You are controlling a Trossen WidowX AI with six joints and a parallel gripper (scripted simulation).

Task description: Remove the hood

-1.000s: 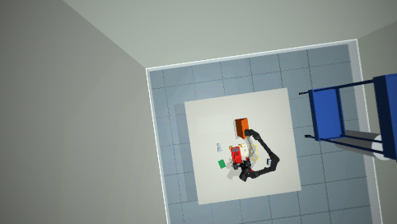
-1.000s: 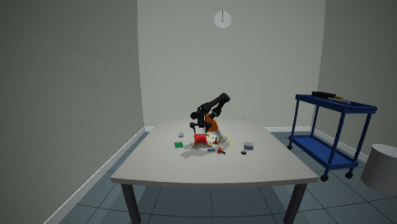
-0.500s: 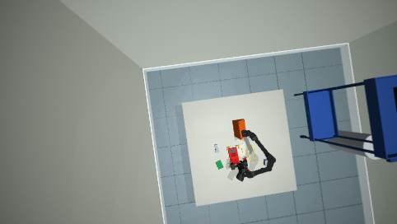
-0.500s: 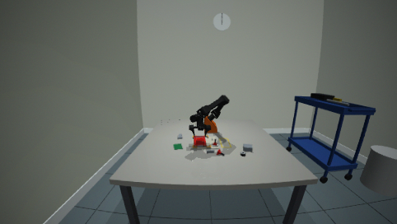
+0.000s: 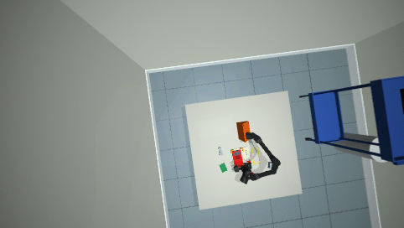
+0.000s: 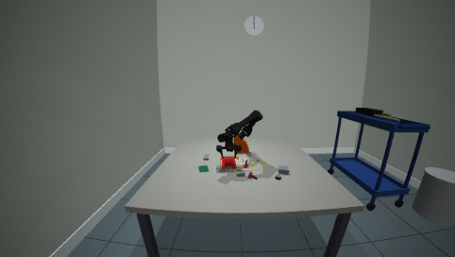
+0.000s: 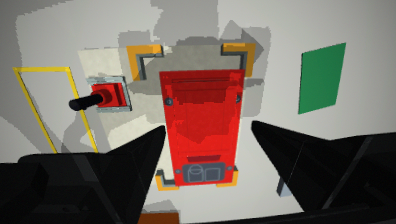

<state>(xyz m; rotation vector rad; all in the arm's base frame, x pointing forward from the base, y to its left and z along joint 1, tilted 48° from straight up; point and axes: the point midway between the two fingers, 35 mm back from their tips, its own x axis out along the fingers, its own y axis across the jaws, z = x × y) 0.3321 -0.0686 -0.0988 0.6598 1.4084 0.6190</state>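
The hood is 3 cm below my gripper tip. From my gripper tip the other things lie so: green piece (3 cm ahead, 19 cm to the right, 7 cm below).
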